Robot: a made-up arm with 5 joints. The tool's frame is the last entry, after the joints.
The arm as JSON. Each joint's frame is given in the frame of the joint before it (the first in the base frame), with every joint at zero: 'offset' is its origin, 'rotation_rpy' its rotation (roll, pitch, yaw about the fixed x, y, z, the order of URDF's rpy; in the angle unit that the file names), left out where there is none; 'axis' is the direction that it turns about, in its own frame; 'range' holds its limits. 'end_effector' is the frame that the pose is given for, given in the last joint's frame.
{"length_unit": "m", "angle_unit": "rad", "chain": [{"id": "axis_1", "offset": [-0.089, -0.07, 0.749], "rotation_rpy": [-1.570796, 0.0, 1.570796], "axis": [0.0, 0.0, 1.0], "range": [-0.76, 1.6]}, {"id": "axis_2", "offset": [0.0, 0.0, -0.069], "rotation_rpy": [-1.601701, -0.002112, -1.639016], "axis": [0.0, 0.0, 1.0], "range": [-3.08, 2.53]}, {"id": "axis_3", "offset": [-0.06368, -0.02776, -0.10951], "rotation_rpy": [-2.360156, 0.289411, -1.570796], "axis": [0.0, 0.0, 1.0], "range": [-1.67, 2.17]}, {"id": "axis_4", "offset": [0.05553, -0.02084, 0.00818], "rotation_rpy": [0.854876, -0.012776, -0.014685], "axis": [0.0, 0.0, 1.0], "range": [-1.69, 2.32]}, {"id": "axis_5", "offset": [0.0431, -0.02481, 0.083], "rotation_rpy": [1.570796, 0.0, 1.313], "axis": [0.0, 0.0, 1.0], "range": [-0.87, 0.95]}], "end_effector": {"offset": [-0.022, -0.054, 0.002], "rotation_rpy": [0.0, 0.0, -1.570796]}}
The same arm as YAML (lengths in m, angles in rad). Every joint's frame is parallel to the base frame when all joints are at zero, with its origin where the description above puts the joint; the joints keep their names.
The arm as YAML. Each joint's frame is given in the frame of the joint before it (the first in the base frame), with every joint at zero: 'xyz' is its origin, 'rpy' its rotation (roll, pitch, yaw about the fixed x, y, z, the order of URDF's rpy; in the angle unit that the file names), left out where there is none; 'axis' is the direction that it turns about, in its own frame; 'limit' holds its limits. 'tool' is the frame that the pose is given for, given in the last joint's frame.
units:
  length: m
  angle: rad
joints:
  - name: axis_1
    type: revolute
    origin:
      xyz: [-0.089, -0.07, 0.749]
    axis: "-x"
    limit:
      lower: -0.76
      upper: 1.6
  - name: axis_2
    type: revolute
    origin:
      xyz: [0.069, 0.0, 0.0]
    axis: [0.0309, 0.997193, 0.0682]
    limit:
      lower: -3.08
      upper: 2.53
  - name: axis_3
    type: revolute
    origin:
      xyz: [-0.031, -0.104, -0.071]
    axis: [0.179989, -0.732754, 0.656259]
    limit:
      lower: -1.67
      upper: 2.17
  - name: axis_4
    type: revolute
    origin:
      xyz: [-0.056, -0.007, 0.02]
    axis: "+z"
    limit:
      lower: -1.69
      upper: 2.32
  - name: axis_5
    type: revolute
    origin:
      xyz: [-0.048, 0.013, 0.083]
    axis: "-x"
    limit:
      lower: -0.87
      upper: 0.95
tool:
  origin:
    xyz: [-0.002, 0.022, -0.054]
    rpy: [3.1416, 1.5708, 0.0]

